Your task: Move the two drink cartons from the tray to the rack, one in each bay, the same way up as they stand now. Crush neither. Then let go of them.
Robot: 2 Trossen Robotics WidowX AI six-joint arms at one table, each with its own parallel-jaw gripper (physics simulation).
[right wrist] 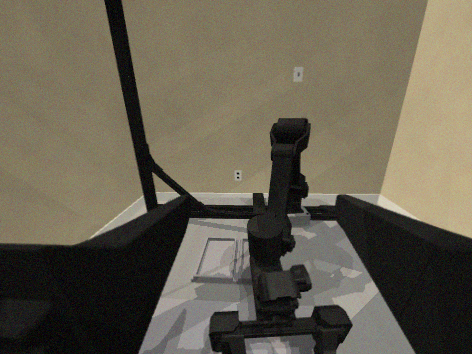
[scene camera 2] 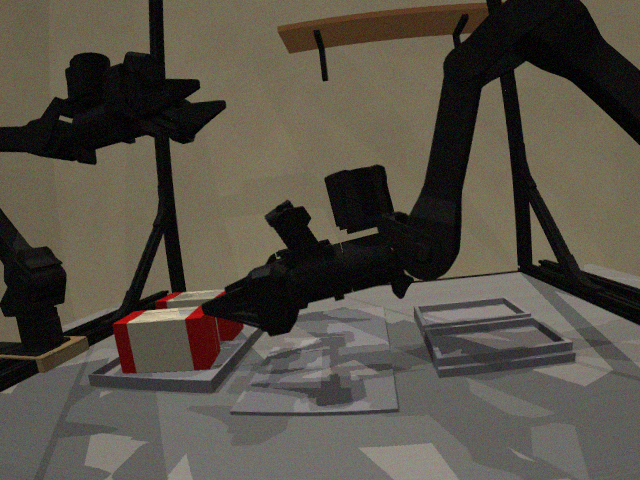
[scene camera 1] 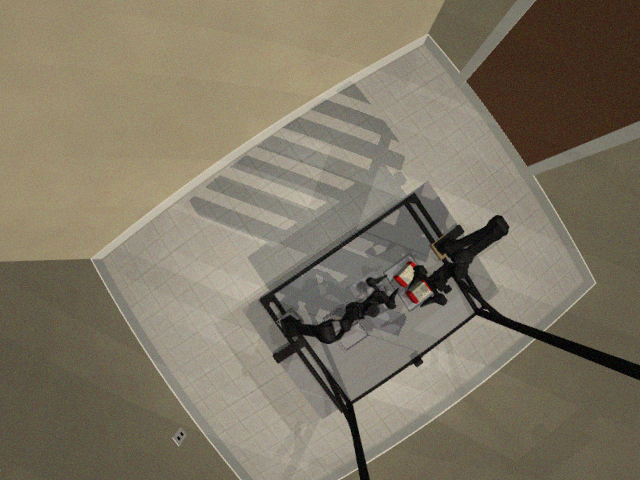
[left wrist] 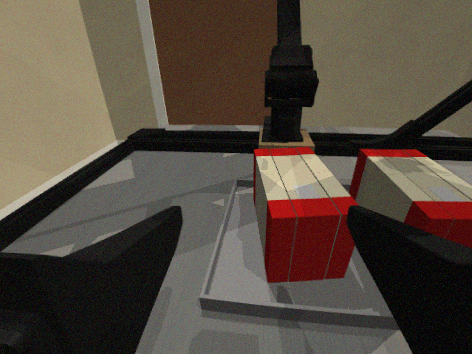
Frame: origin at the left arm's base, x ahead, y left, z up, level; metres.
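Seen in the pictures: left gripper, fingertip midpoint: (scene camera 2: 215, 299) (scene camera 1: 392, 281) (left wrist: 264, 214); right gripper, fingertip midpoint: (right wrist: 262, 201) (scene camera 2: 213, 94) (scene camera 1: 414, 298); left arm's base, origin of the base link: (right wrist: 292, 208) (scene camera 1: 289, 323); right arm's base, origin of the base link: (scene camera 2: 43, 345) (scene camera 1: 443, 247) (left wrist: 284, 136).
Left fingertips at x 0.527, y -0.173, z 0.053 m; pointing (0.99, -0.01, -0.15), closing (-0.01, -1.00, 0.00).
Observation:
Pixels of each thing's top centre, then the offset from my left fingertips to it. Level surfaces: height alone.
- grey tray, middle of its top: (left wrist: 349, 227) (scene camera 2: 192, 340) (scene camera 1: 410, 282) 0.079 m ahead, 0.093 m right, 0.081 m down
- two-bay rack, middle of its top: (scene camera 2: 479, 321) (right wrist: 237, 254) (scene camera 1: 347, 328) 0.329 m back, 0.046 m right, 0.077 m down
- thin grey mat, its level: 0.093 m down
Two red-and-cream cartons stand side by side in the grey tray (scene camera 2: 155, 383) (left wrist: 295, 310). One carton (scene camera 1: 405, 274) (scene camera 2: 160, 341) (left wrist: 310, 245) is nearer in scene camera 2; the other carton (scene camera 1: 419, 291) (left wrist: 440, 192) is partly hidden behind it there. My left gripper (scene camera 1: 391, 283) (scene camera 2: 211, 308) (left wrist: 264, 214) is open and low by the tray; the first carton lies beyond its fingertips, toward the right-hand finger in the left wrist view. My right gripper (scene camera 1: 414, 295) (scene camera 2: 212, 94) is open, high above the tray. The two-bay rack (scene camera 2: 506, 363) (right wrist: 215, 278) holds no carton.
A thin grey mat (scene camera 2: 361, 400) lies between tray and rack. My left arm reaches across above it and hides part of the rack in the right wrist view. Black frame posts (scene camera 2: 511, 134) stand at the table edges. A wooden shelf (scene camera 2: 382, 32) is on the wall.

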